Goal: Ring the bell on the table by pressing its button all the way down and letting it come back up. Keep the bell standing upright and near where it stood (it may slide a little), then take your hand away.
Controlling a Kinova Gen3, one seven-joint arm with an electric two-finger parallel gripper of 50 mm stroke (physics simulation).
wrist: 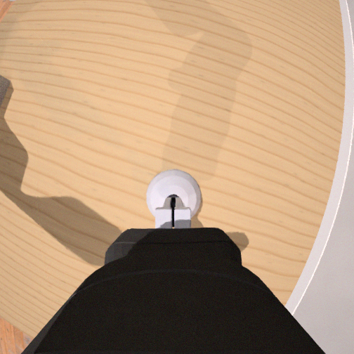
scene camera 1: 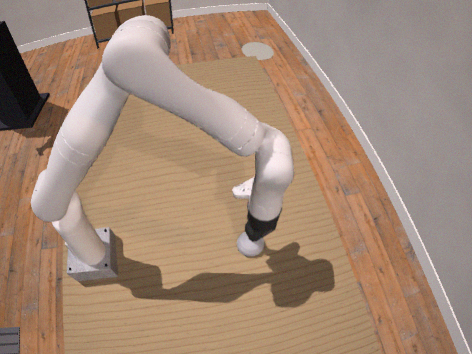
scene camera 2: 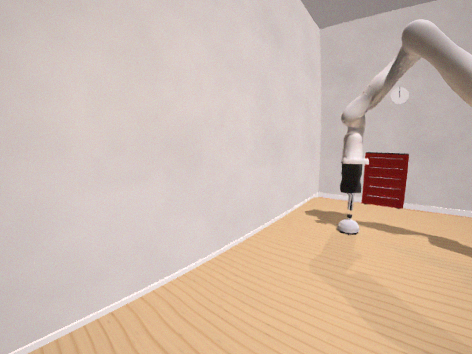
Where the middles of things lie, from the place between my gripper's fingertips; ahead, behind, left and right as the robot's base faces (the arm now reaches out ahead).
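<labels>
There is a white dome-shaped bell [wrist: 171, 181], and I find it 50 mm below my hand.
</labels>
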